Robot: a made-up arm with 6 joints.
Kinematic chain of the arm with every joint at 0, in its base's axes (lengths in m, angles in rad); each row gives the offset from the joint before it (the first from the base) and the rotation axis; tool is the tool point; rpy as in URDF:
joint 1: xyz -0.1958 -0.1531 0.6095 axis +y
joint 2: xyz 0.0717 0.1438 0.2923 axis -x
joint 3: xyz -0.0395 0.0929 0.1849 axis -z
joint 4: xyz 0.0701 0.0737 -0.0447 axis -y
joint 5: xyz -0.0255 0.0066 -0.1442 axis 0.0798 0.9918 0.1
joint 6: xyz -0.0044 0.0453 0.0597 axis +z
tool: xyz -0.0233 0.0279 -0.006 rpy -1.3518 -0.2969 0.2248
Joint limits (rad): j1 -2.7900..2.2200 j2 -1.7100..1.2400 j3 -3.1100..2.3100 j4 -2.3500..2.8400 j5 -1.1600..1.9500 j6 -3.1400..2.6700
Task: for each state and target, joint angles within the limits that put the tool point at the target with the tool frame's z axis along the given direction. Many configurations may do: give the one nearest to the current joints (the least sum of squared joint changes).
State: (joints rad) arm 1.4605 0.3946 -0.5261 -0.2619 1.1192 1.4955
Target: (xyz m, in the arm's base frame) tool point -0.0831 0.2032 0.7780 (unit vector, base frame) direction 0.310 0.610 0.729
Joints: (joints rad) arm 0.5797 0.6544 -0.7874 -0.0809 1.1922 1.0268
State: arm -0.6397 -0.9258 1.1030 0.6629 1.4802 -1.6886
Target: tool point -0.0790 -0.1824 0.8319 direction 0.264 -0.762 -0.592
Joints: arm -0.1016 -1.2604 1.7722 1.3389 0.9640 -1.5924
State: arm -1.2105 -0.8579 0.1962 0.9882 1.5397 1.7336
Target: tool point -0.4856 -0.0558 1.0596 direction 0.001 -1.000 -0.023
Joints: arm -0.9656 -1.4908 0.0250 0.5979 1.9500 1.1877
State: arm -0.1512 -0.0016 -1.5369 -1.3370 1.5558 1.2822
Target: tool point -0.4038 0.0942 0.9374 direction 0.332 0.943 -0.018
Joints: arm -0.3660 0.1309 -1.3769 -1.4258 1.5244 1.2250
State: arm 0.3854 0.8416 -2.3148 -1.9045 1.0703 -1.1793
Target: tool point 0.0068 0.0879 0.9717 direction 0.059 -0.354 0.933
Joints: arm 0.6739 1.0840 -2.1047 -1.7441 1.8729 -0.9394
